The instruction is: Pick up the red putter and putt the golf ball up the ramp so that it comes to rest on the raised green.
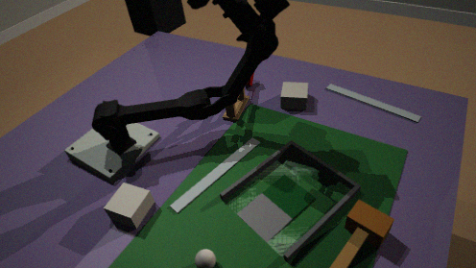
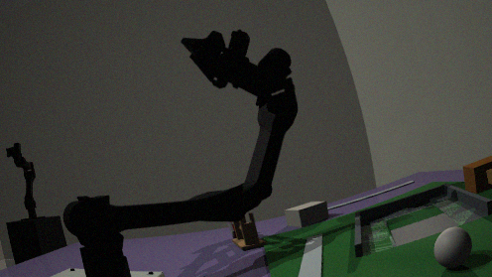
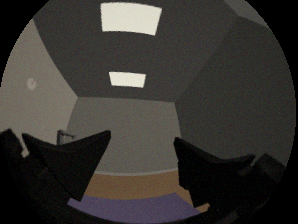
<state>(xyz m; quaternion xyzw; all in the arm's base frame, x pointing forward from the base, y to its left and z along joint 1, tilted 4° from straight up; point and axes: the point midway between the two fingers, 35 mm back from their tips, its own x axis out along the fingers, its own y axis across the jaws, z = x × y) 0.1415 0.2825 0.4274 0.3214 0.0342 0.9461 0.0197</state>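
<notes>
My gripper tip is now 40 mm short of the wooden stand, 20 mm to the right of it and 420 mm above it. Also, from my gripper tip: red putter 30 mm ahead, 50 mm to the left, 390 mm below; white golf ball 290 mm ahead, 430 mm to the right, 430 mm below.
</notes>
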